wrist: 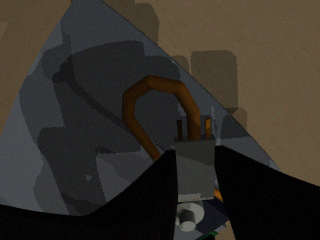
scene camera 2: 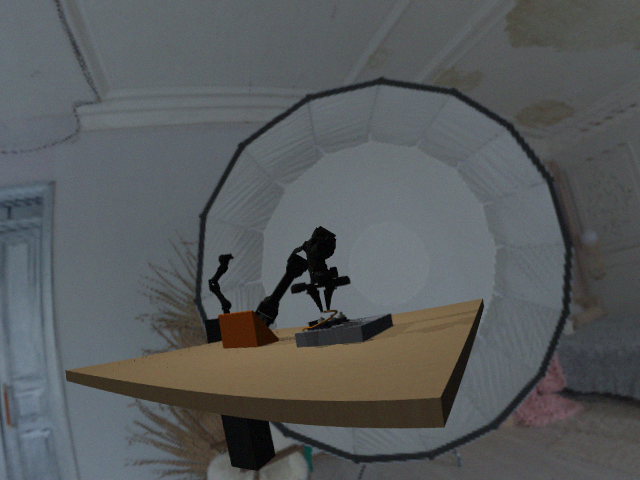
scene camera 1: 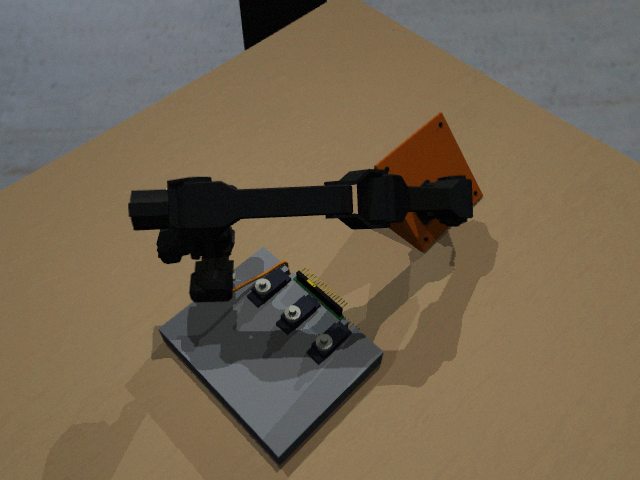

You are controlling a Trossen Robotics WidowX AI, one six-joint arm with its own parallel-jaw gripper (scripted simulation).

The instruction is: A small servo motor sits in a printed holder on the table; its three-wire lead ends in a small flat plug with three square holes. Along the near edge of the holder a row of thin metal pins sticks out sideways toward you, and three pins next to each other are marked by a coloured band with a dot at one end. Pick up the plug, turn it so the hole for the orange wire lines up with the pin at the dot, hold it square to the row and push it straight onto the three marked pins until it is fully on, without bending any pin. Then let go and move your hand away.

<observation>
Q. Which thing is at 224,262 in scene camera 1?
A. My gripper.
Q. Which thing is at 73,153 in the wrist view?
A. A grey printed holder.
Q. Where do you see a grey printed holder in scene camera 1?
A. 278,393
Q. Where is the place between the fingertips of my gripper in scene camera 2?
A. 325,311
</observation>
